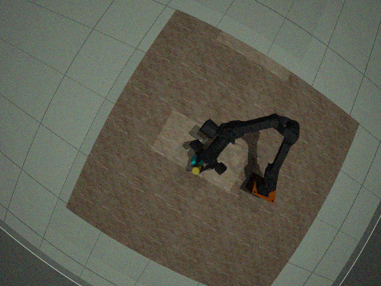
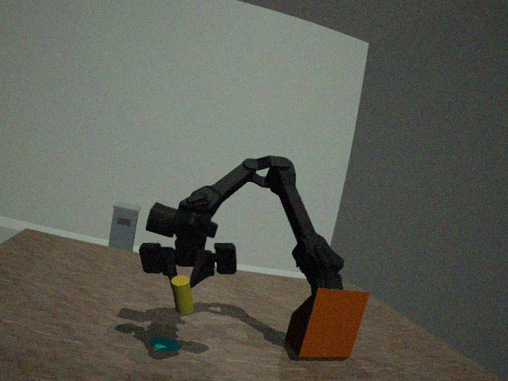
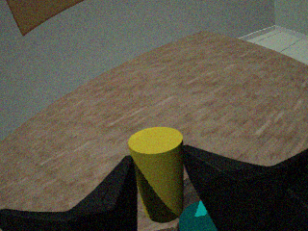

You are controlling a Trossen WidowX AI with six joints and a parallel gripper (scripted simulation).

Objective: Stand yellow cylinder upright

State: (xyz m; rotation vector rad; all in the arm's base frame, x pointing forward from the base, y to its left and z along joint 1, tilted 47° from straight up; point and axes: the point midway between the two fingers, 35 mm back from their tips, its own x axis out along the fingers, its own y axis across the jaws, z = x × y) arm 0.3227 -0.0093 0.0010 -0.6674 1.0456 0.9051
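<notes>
Right now the cyan circle is 10 mm ahead of my gripper tip, 30 mm to the right of it and 140 mm below it. Round my gripper tip: yellow cylinder 10 mm behind, 20 mm below.
</notes>
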